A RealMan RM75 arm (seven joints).
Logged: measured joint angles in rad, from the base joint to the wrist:
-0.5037, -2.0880, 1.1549, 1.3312, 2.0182, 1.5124, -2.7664
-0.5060, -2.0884, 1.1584, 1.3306, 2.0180, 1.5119, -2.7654
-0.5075, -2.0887, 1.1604, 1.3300, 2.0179, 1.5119, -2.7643
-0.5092, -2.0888, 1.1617, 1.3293, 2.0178, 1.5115, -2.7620
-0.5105, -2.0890, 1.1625, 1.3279, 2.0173, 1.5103, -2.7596
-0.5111, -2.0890, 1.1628, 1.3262, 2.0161, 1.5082, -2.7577
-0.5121, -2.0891, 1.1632, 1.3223, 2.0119, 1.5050, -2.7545
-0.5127, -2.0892, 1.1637, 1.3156, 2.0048, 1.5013, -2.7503
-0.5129, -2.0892, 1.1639, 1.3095, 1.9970, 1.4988, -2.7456
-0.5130, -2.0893, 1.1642, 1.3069, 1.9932, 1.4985, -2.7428
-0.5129, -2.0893, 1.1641, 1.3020, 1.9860, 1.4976, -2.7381
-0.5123, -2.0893, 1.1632, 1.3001, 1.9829, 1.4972, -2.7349
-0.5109, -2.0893, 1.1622, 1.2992, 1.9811, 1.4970, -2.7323
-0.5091, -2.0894, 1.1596, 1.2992, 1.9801, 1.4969, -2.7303
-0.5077, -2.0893, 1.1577, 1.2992, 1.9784, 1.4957, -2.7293
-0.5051, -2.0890, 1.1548, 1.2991, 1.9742, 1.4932, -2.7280
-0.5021, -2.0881, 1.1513, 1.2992, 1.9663, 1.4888, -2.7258
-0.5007, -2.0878, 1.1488, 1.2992, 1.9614, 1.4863, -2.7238
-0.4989, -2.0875, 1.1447, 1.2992, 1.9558, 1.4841, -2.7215
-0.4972, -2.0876, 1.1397, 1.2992, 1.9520, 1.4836, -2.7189
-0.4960, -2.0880, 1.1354, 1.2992, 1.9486, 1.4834, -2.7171
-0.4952, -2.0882, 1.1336, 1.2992, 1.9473, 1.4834, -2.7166
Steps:
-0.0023, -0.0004, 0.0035, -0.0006, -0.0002, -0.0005, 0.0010
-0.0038, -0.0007, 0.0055, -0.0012, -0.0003, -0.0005, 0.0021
-0.0055, -0.0008, 0.0068, -0.0019, -0.0004, -0.0009, 0.0044
-0.0068, -0.0010, 0.0076, -0.0033, -0.0009, -0.0021, 0.0068
-0.0074, -0.0010, 0.0079, -0.0050, -0.0021, -0.0042, 0.0087
-0.0084, -0.0011, 0.0083, -0.0089, -0.0063, -0.0074, 0.0119
-0.0090, -0.0012, 0.0088, -0.0156, -0.0134, -0.0111, 0.0161
-0.0092, -0.0012, 0.0090, -0.0217, -0.0212, -0.0136, 0.0208
-0.0093, -0.0013, 0.0093, -0.0243, -0.0250, -0.0139, 0.0236
-0.0092, -0.0013, 0.0092, -0.0292, -0.0322, -0.0148, 0.0283
-0.0086, -0.0013, 0.0083, -0.0311, -0.0353, -0.0152, 0.0315
-0.0072, -0.0013, 0.0073, -0.0320, -0.0371, -0.0154, 0.0341
-0.0054, -0.0014, 0.0047, -0.0320, -0.0381, -0.0155, 0.0361
-0.0040, -0.0013, 0.0028, -0.0320, -0.0398, -0.0167, 0.0371
-0.0014, -0.0010, -0.0001, -0.0321, -0.0440, -0.0192, 0.0384
0.0016, -0.0001, -0.0036, -0.0320, -0.0519, -0.0236, 0.0406
0.0030, 0.0002, -0.0061, -0.0320, -0.0568, -0.0261, 0.0426
0.0048, 0.0005, -0.0102, -0.0320, -0.0624, -0.0283, 0.0449
0.0065, 0.0004, -0.0152, -0.0320, -0.0662, -0.0288, 0.0475
0.0077, 0.0000, -0.0195, -0.0320, -0.0696, -0.0290, 0.0493
0.0085, -0.0002, -0.0213, -0.0320, -0.0709, -0.0290, 0.0498

